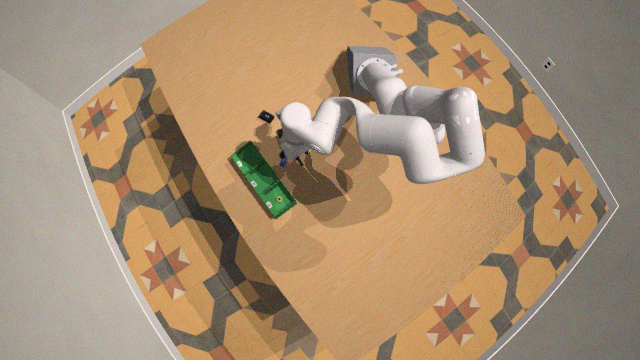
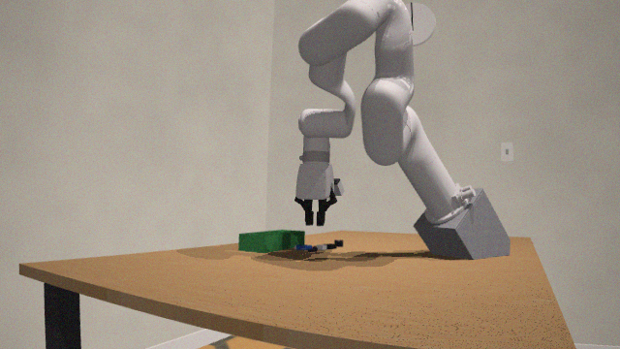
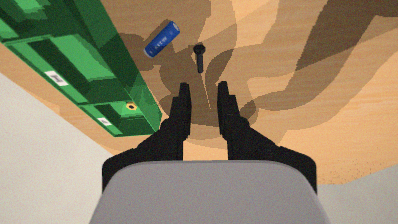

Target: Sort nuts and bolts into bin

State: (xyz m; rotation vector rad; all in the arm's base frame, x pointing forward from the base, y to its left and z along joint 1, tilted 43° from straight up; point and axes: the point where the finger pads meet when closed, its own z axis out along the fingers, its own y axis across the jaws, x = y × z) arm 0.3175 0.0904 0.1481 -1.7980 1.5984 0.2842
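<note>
My hand is 90 mm above the black bolt and 10 mm short of it. The rest, counted from my hand: blue cylindrical battery 90 mm below, 50 mm ahead, 10 mm to the right; then white piece 90 mm below, 80 mm to the right, 30 mm ahead; then green bin 140 mm ahead, 70 mm below, 30 mm to the left.
</note>
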